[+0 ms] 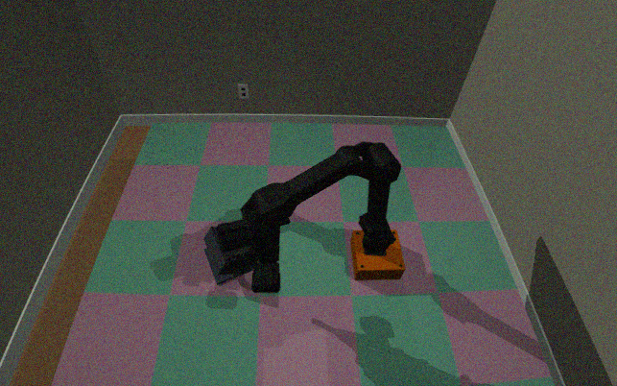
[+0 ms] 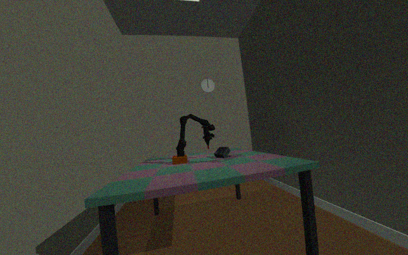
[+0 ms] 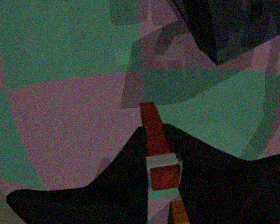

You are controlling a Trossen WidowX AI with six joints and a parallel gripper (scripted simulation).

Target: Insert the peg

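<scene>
The sloped panel lies 130 mm ahead of my gripper tip, 110 mm to the right of it and 80 mm below it. Also, from my gripper tip: peg 20 mm above.
</scene>
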